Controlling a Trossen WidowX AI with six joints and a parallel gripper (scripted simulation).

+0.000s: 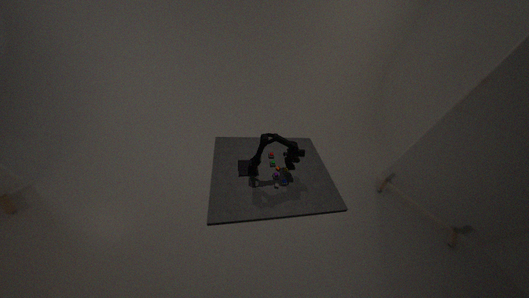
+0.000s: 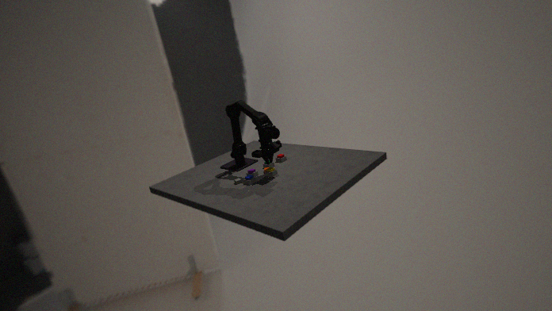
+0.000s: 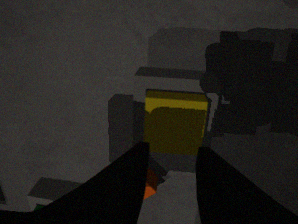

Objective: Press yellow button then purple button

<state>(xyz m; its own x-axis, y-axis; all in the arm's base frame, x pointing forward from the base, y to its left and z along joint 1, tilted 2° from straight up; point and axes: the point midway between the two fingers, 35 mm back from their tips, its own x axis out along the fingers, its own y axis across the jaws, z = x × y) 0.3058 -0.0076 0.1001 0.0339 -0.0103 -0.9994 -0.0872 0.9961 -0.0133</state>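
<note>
My gripper tip is now 30 mm above the yellow button. Also, from my gripper tip: green button: 110 mm behind, 80 mm to the left, 30 mm below; purple button: 100 mm behind, 60 mm to the right, 30 mm below; orange block: 70 mm behind, 20 mm to the left, 60 mm below.
</note>
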